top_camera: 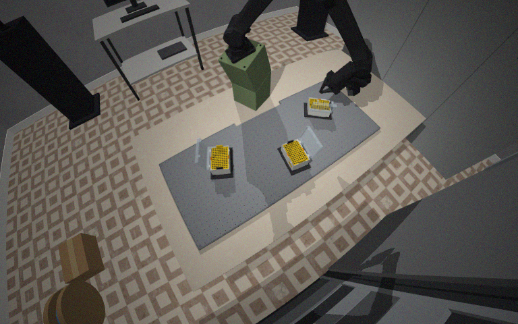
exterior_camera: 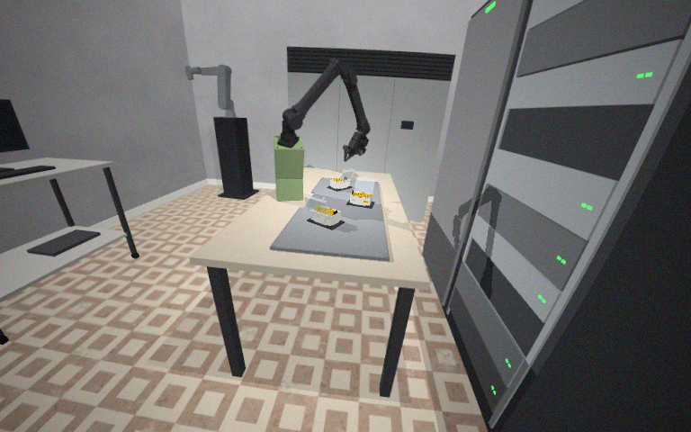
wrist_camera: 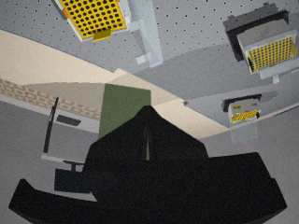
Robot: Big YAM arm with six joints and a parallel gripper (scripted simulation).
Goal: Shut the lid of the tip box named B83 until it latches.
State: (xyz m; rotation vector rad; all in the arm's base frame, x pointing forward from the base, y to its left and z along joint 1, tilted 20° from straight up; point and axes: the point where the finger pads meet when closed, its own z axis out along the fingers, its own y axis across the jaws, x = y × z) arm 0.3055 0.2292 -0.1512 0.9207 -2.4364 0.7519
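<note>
Right now the tip box lid is 16 cm to the right of my hand, 15 cm ahead of it and 11 cm below it. From my hand the other things lie so: tip box 15 cm below, 7 cm to the left, 3 cm behind.
</note>
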